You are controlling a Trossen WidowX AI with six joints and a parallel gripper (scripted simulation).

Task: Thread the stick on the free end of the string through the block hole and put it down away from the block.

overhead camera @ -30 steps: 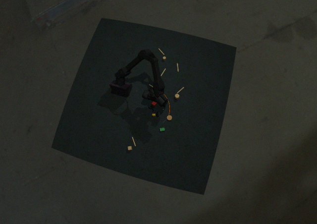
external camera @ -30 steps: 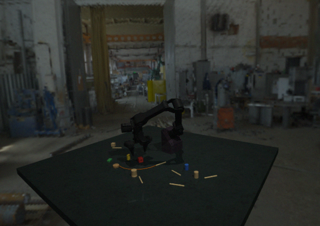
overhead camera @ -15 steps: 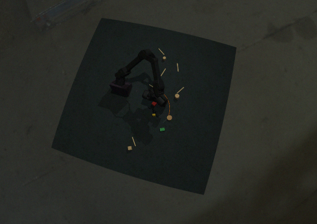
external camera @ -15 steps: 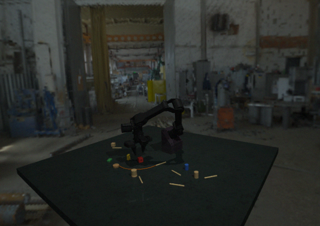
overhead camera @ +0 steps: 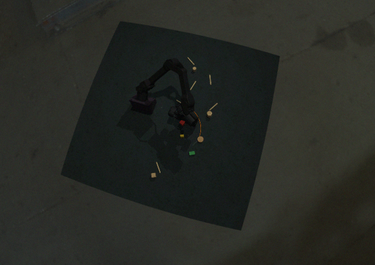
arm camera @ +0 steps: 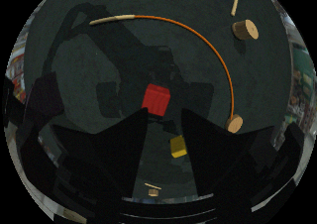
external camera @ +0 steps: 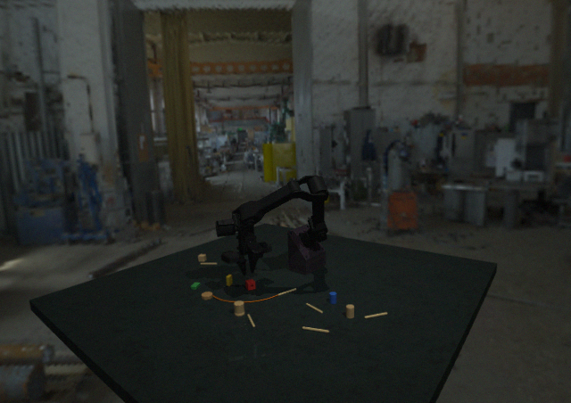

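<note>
Right now the red block is 50 mm below my gripper tip and 10 mm behind it. Also, from my gripper tip: yellow block: 90 mm to the right, 40 mm below, 20 mm ahead; then round wooden button: 140 mm ahead, 60 mm to the right, 50 mm below; then thin stick: 120 mm to the left, 60 mm below, 60 mm behind.
</note>
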